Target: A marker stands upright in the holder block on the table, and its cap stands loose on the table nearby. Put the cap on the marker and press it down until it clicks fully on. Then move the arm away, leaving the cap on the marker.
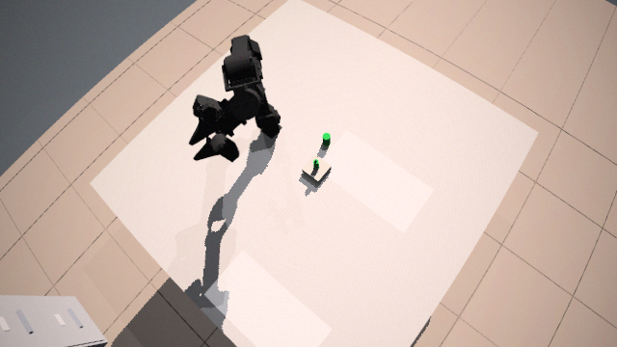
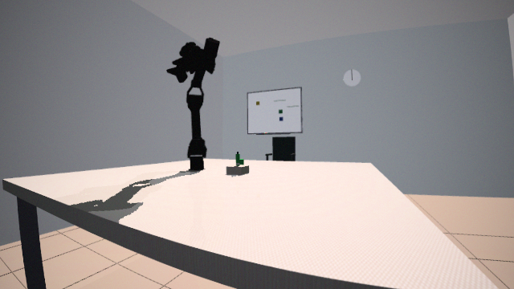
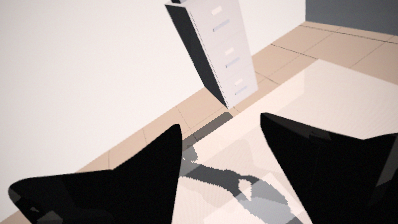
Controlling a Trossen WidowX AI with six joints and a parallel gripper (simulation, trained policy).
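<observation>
My gripper tip is 10 cm short of the green cap, 38 cm to the right of it and 39 cm above it. Also, from my gripper tip: holder block (14 cm ahead, 26 cm to the left, 40 cm below).
</observation>
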